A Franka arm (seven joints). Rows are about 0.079 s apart.
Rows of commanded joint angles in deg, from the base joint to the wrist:
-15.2 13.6 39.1 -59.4 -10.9 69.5 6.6
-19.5 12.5 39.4 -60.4 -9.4 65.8 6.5
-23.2 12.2 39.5 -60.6 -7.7 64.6 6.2
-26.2 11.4 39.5 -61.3 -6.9 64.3 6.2
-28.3 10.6 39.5 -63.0 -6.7 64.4 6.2
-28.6 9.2 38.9 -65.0 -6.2 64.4 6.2
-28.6 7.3 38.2 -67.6 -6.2 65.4 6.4
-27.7 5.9 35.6 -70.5 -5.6 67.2 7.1
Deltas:
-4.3 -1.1 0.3 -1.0 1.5 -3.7 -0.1
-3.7 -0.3 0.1 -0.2 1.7 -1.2 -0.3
-3.0 -0.8 0.0 -0.7 0.8 -0.3 0.0
-2.1 -0.8 0.0 -1.7 0.2 0.1 0.0
-0.3 -1.4 -0.6 -2.0 0.5 0.0 0.0
0.0 -1.9 -0.7 -2.6 0.0 1.0 0.2
0.9 -1.4 -2.6 -2.9 0.6 1.8 0.7

